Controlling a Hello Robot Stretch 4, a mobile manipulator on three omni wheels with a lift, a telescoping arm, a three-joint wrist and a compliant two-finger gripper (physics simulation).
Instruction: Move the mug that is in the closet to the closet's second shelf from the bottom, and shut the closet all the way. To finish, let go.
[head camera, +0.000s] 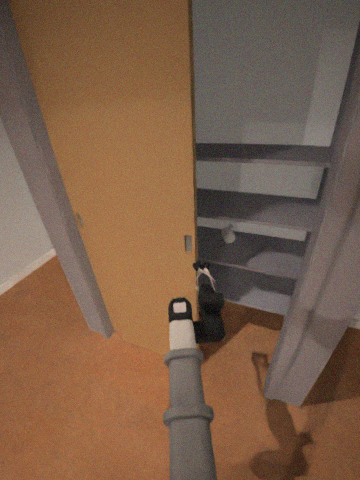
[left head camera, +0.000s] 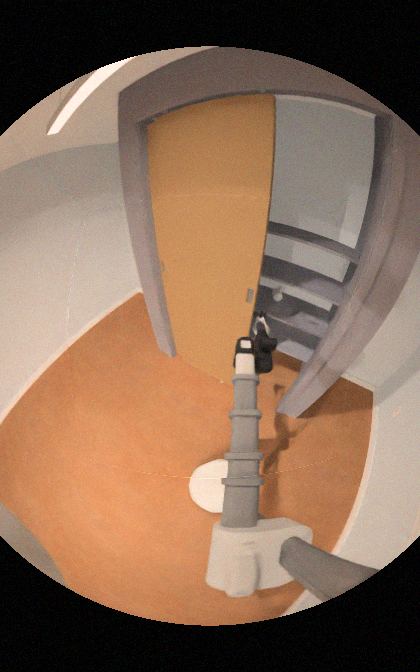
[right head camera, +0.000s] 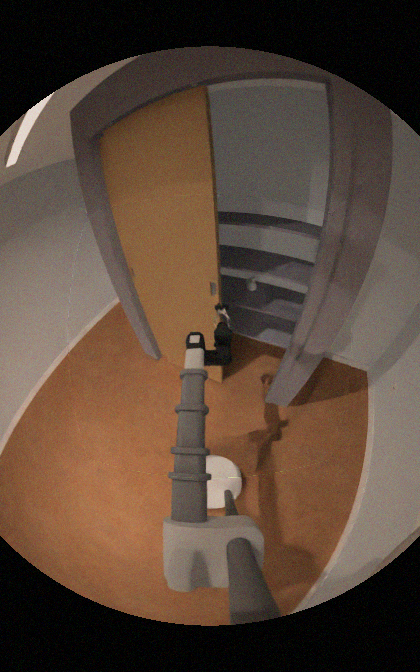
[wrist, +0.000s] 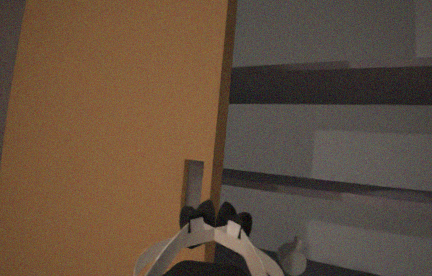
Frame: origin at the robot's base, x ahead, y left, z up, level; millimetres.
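Seen in the pictures: gripper, fingertip midpoint: (head camera: 200, 261) (wrist: 216, 216).
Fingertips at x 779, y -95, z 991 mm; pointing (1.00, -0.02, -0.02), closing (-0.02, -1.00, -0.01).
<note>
Pixels of each thing's middle, then the offset from my fingertips to it. "spot": a spot on its surface instead.
- grey mug, body centre: (wrist: 292, 254) (head camera: 228, 233) 611 mm ahead, 279 mm right, 255 mm down
- door's recessed handle, surface spot: (wrist: 194, 180) (head camera: 188, 240) spot: 139 mm ahead, 35 mm left, 17 mm up
The grey mug (head camera: 228, 234) (left head camera: 278, 294) (right head camera: 252, 285) (wrist: 292, 259) stands inside the closet, on what looks like the board one above the lowest board in view. The orange closet door (head camera: 130, 150) (left head camera: 210, 210) (right head camera: 165, 200) (wrist: 110, 110) covers the left part of the opening; the right part is open. The door's recessed handle (head camera: 188, 243) (left head camera: 249, 295) (right head camera: 213, 288) (wrist: 194, 180) is near its right edge. My gripper (head camera: 201, 266) (left head camera: 260, 316) (right head camera: 221, 306) (wrist: 216, 216) is shut and empty. Its fingertips are at the door's right edge, just below and right of the handle; contact cannot be told.
A grey right jamb (head camera: 320, 300) (left head camera: 325, 370) (right head camera: 305, 360) stands right of the opening, and a left jamb (head camera: 55, 190) (left head camera: 137, 215) (right head camera: 102, 215) left of the door. Shelf boards cross the closet behind the gripper. A white round base (left head camera: 207, 487) (right head camera: 224, 482) is on the floor below the arm.
</note>
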